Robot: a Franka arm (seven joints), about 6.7 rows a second.
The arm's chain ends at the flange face. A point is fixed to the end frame.
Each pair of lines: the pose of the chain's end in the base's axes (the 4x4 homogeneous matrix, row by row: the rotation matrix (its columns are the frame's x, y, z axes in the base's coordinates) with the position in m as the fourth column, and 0 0 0 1 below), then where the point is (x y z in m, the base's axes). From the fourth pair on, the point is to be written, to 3 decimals.
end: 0.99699 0.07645 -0.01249 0.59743; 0.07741 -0.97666 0.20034 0.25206; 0.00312 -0.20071 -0.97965 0.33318; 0 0 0 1
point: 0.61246 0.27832 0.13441
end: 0.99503 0.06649 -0.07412 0.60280; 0.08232 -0.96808 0.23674 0.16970; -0.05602 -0.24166 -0.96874 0.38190; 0 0 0 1
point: 0.60533 0.20344 0.18371
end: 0.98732 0.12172 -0.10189 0.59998; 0.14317 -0.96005 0.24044 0.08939; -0.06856 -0.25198 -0.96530 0.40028; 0 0 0 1
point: 0.59769 0.12499 0.20241
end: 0.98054 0.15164 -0.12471 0.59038; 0.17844 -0.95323 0.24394 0.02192; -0.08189 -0.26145 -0.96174 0.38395; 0 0 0 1
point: 0.584 0.059 0.186
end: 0.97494 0.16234 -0.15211 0.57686; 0.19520 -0.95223 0.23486 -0.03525; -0.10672 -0.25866 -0.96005 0.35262; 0 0 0 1
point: 0.565 0.000 0.155
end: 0.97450 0.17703 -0.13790 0.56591; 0.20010 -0.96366 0.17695 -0.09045; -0.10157 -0.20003 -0.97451 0.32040; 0 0 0 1
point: 0.557 -0.067 0.121
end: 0.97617 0.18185 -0.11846 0.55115; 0.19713 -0.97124 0.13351 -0.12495; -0.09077 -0.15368 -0.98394 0.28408; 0 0 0 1
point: 0.546 -0.110 0.084
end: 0.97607 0.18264 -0.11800 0.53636; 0.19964 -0.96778 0.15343 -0.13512; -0.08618 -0.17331 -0.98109 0.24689; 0 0 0 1
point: 0.532 -0.116 0.047
